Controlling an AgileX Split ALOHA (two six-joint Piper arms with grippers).
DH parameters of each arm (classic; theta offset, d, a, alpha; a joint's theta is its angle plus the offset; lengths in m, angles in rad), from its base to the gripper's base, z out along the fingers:
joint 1: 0 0.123 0 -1.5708
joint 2: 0.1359 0 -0.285 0
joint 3: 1.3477 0 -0.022 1.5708
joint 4: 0 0.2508 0 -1.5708
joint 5: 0 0 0.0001 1.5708
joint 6: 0 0.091 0 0
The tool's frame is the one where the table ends.
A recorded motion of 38 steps. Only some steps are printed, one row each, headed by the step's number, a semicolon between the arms.
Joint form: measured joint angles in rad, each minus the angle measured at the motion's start. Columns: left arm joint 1, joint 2, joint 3, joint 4, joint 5, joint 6; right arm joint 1, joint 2, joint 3, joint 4, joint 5, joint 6.
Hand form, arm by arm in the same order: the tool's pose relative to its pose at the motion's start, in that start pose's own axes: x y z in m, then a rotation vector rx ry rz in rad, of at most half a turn. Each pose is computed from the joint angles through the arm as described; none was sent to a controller.
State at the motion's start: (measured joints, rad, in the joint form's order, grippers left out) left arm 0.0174 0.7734 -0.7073 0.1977 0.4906 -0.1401; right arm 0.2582 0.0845 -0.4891 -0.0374 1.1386 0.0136
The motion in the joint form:
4: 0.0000 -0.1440 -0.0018 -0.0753 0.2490 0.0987; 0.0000 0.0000 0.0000 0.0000 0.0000 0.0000
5: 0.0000 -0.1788 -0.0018 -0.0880 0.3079 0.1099; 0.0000 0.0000 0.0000 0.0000 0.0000 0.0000
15: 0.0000 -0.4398 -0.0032 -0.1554 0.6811 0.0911; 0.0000 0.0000 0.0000 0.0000 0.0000 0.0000
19: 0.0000 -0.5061 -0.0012 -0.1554 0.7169 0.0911; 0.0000 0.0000 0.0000 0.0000 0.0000 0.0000
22: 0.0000 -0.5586 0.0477 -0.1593 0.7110 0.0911; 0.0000 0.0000 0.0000 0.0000 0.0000 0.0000
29: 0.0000 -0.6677 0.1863 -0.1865 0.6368 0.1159; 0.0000 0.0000 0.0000 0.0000 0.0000 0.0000
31: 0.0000 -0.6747 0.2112 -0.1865 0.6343 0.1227; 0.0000 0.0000 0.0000 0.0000 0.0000 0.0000
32: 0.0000 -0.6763 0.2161 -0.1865 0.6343 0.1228; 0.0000 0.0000 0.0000 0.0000 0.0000 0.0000
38: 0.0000 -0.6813 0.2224 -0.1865 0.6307 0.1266; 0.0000 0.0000 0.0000 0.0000 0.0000 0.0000
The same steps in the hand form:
4: 0.0186 0.0019 -0.0374 0.0148 0.1067 0.0238; 0.0000 0.0000 0.0000 0.0000 0.0000 0.0000
5: 0.0239 0.0022 -0.0463 0.0195 0.1313 0.0230; 0.0000 0.0000 0.0000 0.0000 0.0000 0.0000
15: 0.0656 0.0030 -0.1092 0.0537 0.2454 -0.0508; 0.0000 0.0000 0.0000 0.0000 0.0000 0.0000
19: 0.0739 0.0039 -0.1221 0.0530 0.2170 -0.0541; 0.0000 0.0000 0.0000 0.0000 0.0000 0.0000
22: 0.0876 0.0030 -0.1215 0.0566 0.2076 -0.0563; 0.0000 0.0000 0.0000 0.0000 0.0000 0.0000
29: 0.1177 -0.0015 -0.1093 0.0836 0.1627 -0.0456; 0.0000 0.0000 0.0000 0.0000 0.0000 0.0000
31: 0.1233 -0.0021 -0.1052 0.0843 0.1778 -0.0380; 0.0000 0.0000 0.0000 0.0000 0.0000 0.0000
32: 0.1244 -0.0022 -0.1045 0.0844 0.1811 -0.0377; 0.0000 0.0000 0.0000 0.0000 0.0000 0.0000
38: 0.1258 -0.0023 -0.1038 0.0847 0.1786 -0.0340; 0.0000 0.0000 0.0000 0.0000 0.0000 0.0000

